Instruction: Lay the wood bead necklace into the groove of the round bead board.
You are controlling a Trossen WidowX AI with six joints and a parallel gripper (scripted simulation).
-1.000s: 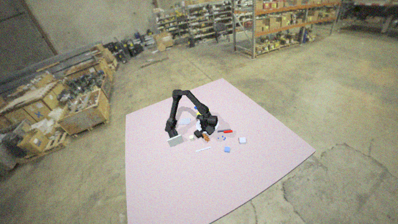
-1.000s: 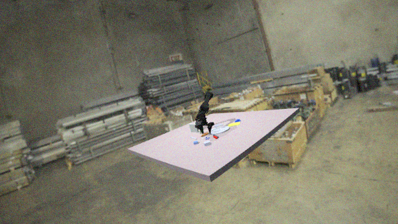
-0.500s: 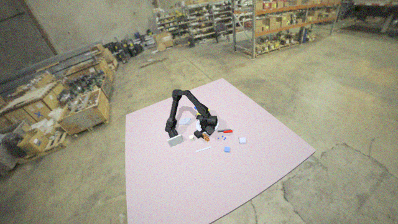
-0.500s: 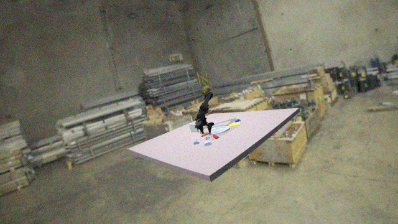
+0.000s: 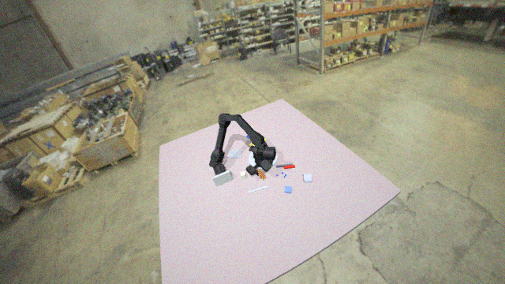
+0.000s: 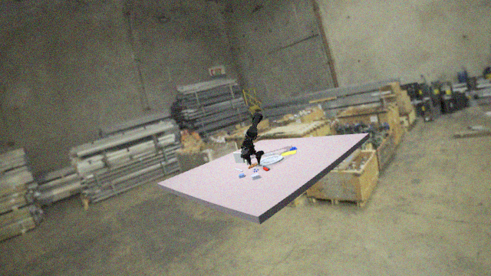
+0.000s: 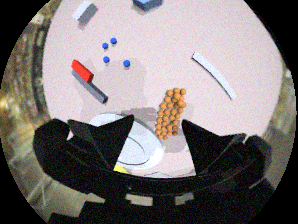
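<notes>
Right now the cream cube is 12 cm behind my gripper tip, 2 cm to the left of it and 1 cm above it. From my gripper tip the other things lie so: white stick 11 cm to the right, 7 cm behind, 1 cm below; red-handled tool 16 cm ahead, 2 cm to the right; blue block 19 cm to the right, 9 cm ahead.
</notes>
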